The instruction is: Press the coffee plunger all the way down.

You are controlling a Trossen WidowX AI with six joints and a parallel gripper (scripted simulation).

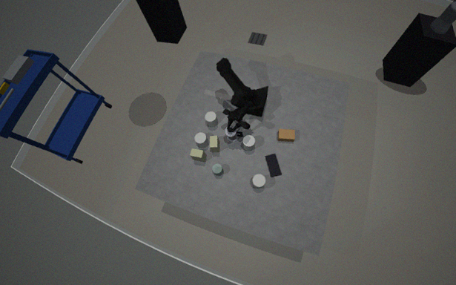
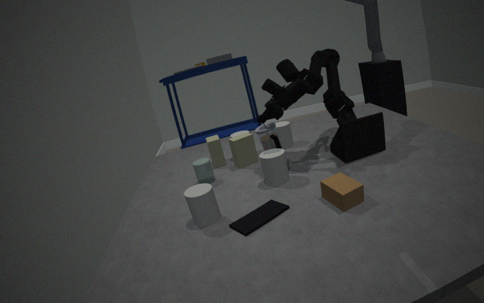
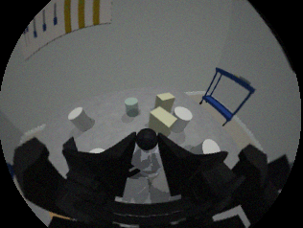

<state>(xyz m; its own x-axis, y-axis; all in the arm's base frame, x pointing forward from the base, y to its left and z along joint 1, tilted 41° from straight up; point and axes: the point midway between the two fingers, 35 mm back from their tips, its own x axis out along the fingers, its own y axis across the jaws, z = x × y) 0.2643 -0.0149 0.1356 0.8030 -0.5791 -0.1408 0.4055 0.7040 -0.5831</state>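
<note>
Right now my gripper tip is 2 cm past the coffee press, 2 cm to the right of it and 9 cm above it. Also, from my gripper tip: flat black slab 10 cm ahead, 32 cm to the left, 17 cm below; then pale green cylinder 23 cm ahead, 2 cm to the right, 14 cm below; then orange box 13 cm behind, 36 cm to the left, 15 cm below.
</note>
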